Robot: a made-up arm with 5 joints.
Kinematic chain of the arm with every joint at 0, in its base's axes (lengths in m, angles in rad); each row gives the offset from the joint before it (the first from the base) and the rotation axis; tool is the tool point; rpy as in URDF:
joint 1: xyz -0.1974 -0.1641 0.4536 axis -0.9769 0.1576 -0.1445
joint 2: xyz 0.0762 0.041 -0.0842 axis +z
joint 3: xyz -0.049 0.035 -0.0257 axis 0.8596 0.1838 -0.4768
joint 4: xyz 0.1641 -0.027 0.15 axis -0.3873 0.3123 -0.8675
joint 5: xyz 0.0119 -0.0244 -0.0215 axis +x
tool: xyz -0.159 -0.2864 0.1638 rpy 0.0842 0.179 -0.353
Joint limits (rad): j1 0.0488..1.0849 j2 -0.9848..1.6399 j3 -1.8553..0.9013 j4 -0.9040..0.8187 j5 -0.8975..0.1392
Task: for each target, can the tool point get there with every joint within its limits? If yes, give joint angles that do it. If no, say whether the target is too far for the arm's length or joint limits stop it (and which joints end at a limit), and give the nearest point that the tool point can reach.
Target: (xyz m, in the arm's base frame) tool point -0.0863 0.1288 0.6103
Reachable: yes | joints 0.9787 0.0196 -0.7290 0.0285 -0.1769
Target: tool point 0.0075 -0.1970 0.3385
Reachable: no: joint limits stop it (at a limit: joint 1, joint 2, joint 5) | nearest point 0.2473 -0.1167 0.3532 | short by 0.253 m
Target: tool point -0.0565 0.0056 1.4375
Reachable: no: too far | nearest point -0.0763 -0.0455 0.8218 | short by 0.618 m
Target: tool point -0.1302 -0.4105 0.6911
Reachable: yes | joints 0.1531 -0.0936 0.1685 -0.6806 -0.7139
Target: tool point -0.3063 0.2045 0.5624
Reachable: yes | joints 0.5366 1.1298 -1.5695 -0.6449 -0.0262
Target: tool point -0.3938 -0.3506 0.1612
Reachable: no: joint limits stop it (at a limit: joint 1, joint 3, joint 5) | nearest point -0.4328 -0.3818 0.1496 | short by 0.051 m
